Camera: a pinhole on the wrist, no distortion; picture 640 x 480 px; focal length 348.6 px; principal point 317.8 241.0 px. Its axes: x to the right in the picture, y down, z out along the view. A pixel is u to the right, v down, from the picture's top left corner.
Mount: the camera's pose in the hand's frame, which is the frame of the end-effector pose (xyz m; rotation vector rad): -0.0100 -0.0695 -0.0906 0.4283 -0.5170 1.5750
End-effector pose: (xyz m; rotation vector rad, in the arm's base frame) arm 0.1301 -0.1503 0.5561 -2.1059 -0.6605 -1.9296
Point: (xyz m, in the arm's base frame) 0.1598 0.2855 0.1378
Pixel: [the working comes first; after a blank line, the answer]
In the camera's frame: -0.0716 0.3071 0.5120

269.0 450.1
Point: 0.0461 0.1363 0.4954
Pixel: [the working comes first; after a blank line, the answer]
In the camera's frame: -0.1045 -0.0012 0.2534

174.0 239.3
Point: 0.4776 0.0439 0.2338
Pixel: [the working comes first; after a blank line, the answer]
In the camera's frame: 0.3219 0.2187 0.4351

575.7 416.2
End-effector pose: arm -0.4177 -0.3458 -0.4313 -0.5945 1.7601 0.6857
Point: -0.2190 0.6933 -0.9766
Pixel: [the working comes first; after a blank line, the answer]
In the camera's frame: 1.0583 -0.5173 0.5490

outside the picture
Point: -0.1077 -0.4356 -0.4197
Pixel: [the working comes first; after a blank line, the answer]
In the camera's frame: -0.0341 0.0718 0.3109

279.6 321.5
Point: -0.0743 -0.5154 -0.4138
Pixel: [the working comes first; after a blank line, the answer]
In the camera's frame: -0.1179 0.0874 0.3265

191.9 334.4
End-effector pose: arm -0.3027 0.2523 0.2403 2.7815 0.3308 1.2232
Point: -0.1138 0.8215 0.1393
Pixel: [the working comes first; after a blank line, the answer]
In the camera's frame: -0.2308 -0.1959 0.5084

159.6 106.7
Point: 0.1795 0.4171 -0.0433
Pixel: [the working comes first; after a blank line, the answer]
In the camera's frame: 0.2991 -0.2028 0.5543

505.9 113.5
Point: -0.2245 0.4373 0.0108
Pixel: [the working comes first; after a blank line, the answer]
In the camera's frame: 0.0639 0.0444 0.3303

385.3 287.8
